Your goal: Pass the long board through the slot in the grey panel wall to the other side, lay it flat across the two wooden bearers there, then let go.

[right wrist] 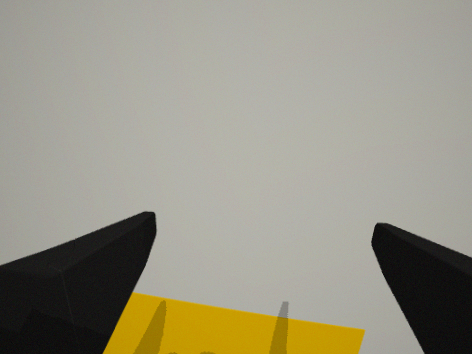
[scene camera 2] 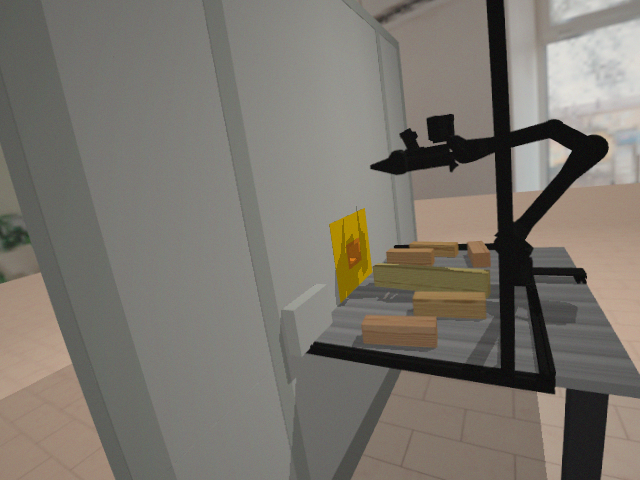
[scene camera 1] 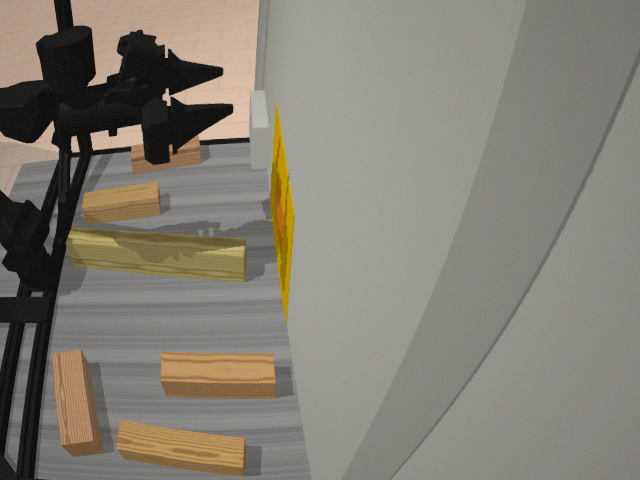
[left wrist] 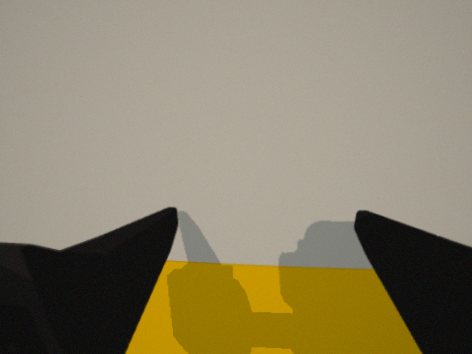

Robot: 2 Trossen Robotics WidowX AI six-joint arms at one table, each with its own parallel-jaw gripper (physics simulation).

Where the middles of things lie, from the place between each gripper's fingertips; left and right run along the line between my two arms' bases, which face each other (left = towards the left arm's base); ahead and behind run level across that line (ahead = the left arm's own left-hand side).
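Grey block [scene camera 2: 308, 316]: my right hand is 31 cm above it, 35 cm past it and 11 cm to the right of it.
Relative to my left hand, the grey block is 21 cm below, 28 cm behind and 2 cm to the right. By its middle, the grey block is nearer to my left hand than to my right hand.
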